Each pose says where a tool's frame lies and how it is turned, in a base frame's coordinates. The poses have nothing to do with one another.
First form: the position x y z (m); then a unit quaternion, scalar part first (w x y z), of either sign.
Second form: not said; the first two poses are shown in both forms.
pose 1, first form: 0.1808 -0.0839 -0.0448 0.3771 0.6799 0.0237 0.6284
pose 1, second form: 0.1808 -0.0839 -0.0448 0.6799 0.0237 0.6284 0.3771
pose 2, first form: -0.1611 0.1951 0.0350 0.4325 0.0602 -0.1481 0.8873
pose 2, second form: -0.1611 0.1951 0.0350 0.0602 -0.1481 0.8873 0.4325
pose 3, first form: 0.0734 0.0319 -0.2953 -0.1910 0.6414 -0.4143 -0.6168
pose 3, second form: 0.0734 0.0319 -0.2953 -0.6414 0.4143 0.6168 0.1910
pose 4, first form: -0.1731 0.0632 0.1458 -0.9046 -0.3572 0.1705 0.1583
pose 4, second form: -0.1731 0.0632 0.1458 0.3572 -0.1705 -0.1583 0.9046
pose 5, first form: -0.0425 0.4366 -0.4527 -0.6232 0.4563 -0.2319 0.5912
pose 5, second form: -0.0425 0.4366 -0.4527 -0.4563 0.2319 -0.5912 0.6232
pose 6, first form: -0.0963 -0.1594 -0.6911 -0.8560 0.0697 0.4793 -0.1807
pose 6, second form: -0.0963 -0.1594 -0.6911 -0.0697 -0.4793 0.1807 0.8560
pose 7, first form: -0.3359 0.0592 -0.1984 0.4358 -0.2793 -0.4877 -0.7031
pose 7, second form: -0.3359 0.0592 -0.1984 -0.2793 -0.4877 -0.7031 0.4358
